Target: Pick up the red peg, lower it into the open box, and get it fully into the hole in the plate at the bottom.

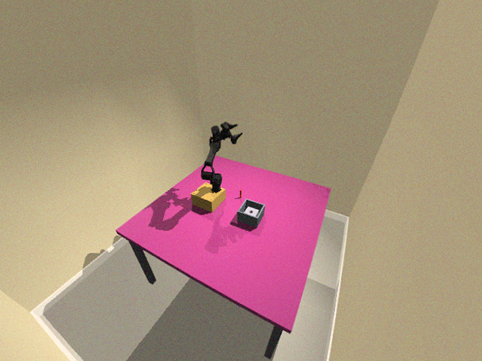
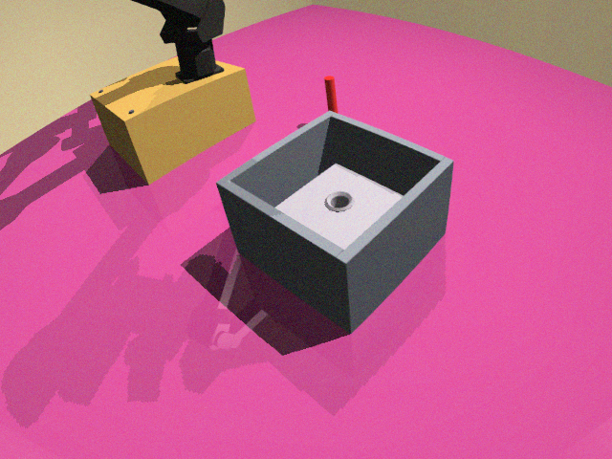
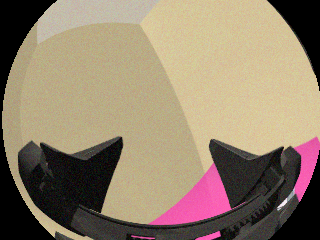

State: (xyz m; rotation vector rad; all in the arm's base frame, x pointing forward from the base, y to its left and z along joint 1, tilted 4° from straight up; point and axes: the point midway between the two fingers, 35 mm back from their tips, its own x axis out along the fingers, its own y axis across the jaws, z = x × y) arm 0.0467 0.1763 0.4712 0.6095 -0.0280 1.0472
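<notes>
Now: the red peg 53 cm below my gripper tip, 9 cm to the right of it and 9 cm ahead of it. From my gripper tip the other things lie so: grey box 54 cm below, 30 cm ahead, 22 cm to the right; plate 52 cm below, 30 cm ahead, 22 cm to the right.
</notes>
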